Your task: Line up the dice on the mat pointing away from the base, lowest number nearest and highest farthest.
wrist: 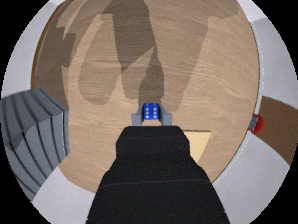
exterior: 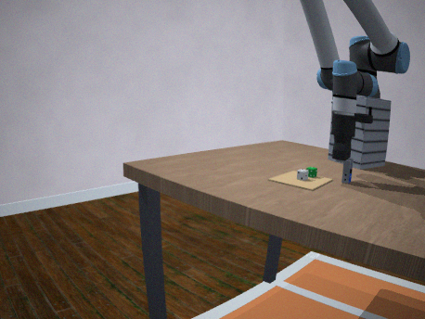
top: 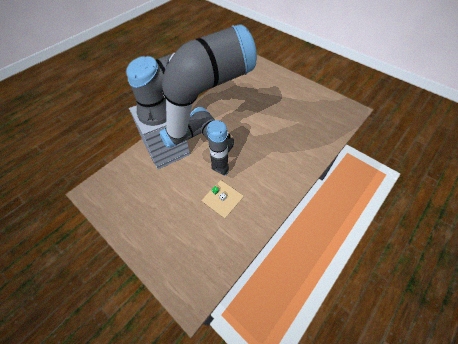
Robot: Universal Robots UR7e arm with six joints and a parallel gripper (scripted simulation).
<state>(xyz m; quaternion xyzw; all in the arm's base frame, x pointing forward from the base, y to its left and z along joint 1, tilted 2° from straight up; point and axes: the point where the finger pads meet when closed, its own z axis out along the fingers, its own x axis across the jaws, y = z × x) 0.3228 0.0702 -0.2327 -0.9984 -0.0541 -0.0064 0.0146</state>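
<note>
Now: hand 8 cm short of the white die and 11 cm to the left of it. Round my hand: tan mat: 9 cm ahead, 11 cm to the right, 2 cm below; green die: 4 cm ahead, 11 cm to the right; blue die: 1 cm below.
</note>
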